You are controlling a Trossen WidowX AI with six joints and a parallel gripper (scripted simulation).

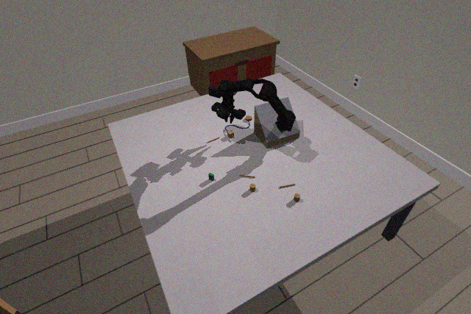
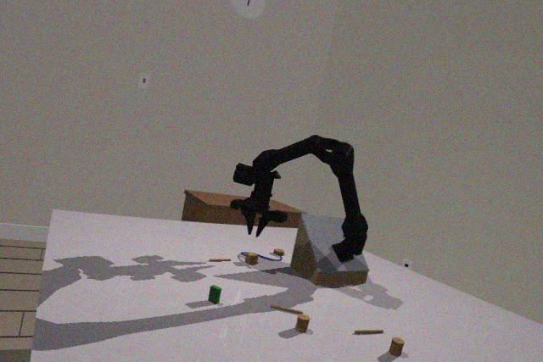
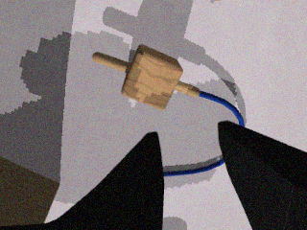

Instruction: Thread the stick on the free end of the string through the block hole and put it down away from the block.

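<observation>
My gripper tip is 1 cm to the right of the wooden block and 7 cm above it. The rest, counted from my gripper tip: green cube 25 cm ahead, 24 cm to the left, 7 cm below; then round wooden button 18 cm behind, 6 cm to the right, 8 cm below.
</observation>
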